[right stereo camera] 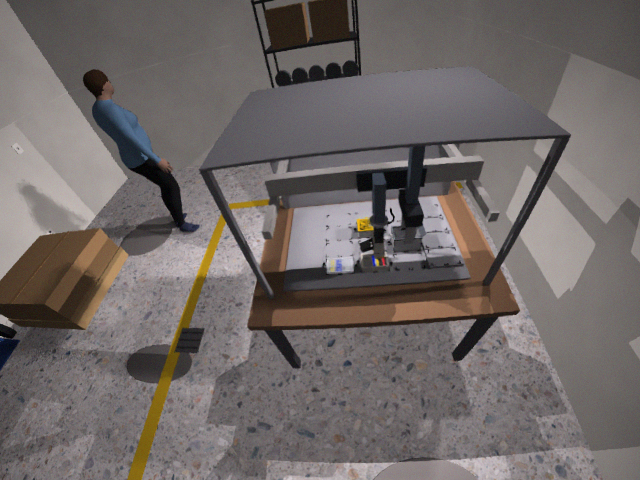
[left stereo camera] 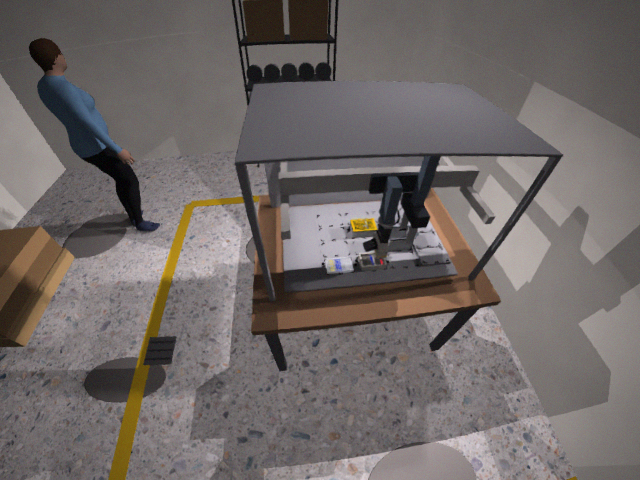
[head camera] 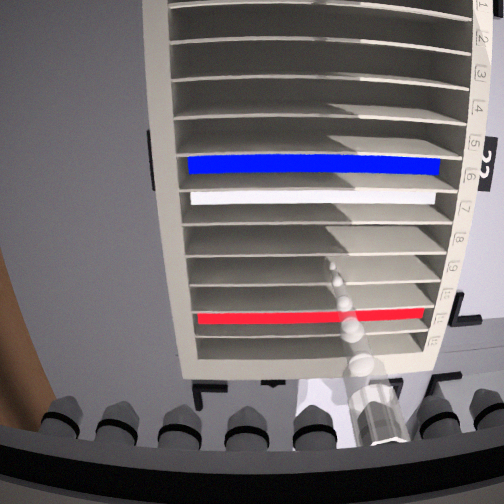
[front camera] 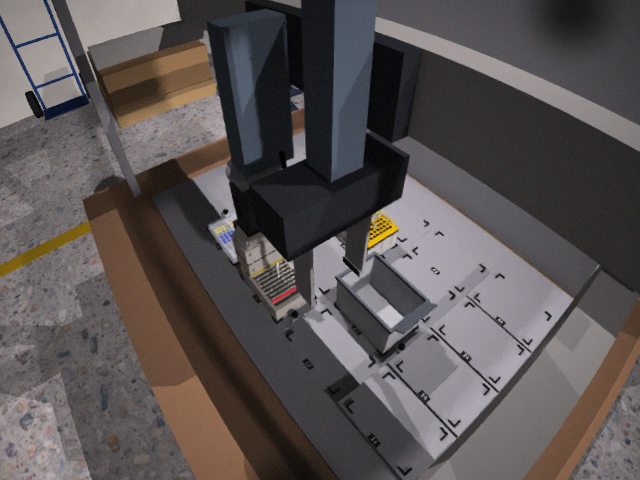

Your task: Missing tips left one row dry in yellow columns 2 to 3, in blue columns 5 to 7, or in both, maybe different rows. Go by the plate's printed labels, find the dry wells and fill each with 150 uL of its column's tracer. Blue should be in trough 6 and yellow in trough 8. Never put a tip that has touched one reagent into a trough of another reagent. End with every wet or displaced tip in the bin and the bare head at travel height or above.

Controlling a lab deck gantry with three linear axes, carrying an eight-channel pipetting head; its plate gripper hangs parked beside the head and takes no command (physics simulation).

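Observation:
The pipetting head (front camera: 263,250) is low over the cream trough rack (front camera: 289,305) (head camera: 184,300). One nozzle carries a clear tip (head camera: 351,330); its far end shows against trough 9. The other nozzles are bare. No coloured liquid shows in the tip. Blue liquid (head camera: 314,165) is in trough 6, white (head camera: 313,198) in trough 7 and red (head camera: 270,317) in trough 11. Trough 8 shows no yellow in the head view. The plate (front camera: 225,236) (left stereo camera: 338,265) (right stereo camera: 339,265) shows yellow and blue wells; dry wells cannot be told. The parked gripper (front camera: 332,284) is open, its fingers apart.
The yellow tip rack (front camera: 383,230) (left stereo camera: 363,224) (right stereo camera: 364,224) is partly hidden behind the gripper carriage (front camera: 330,206) in the front view. The grey tip bin (front camera: 361,317) stands beside the trough rack, close to the gripper fingers. Frame posts surround the deck.

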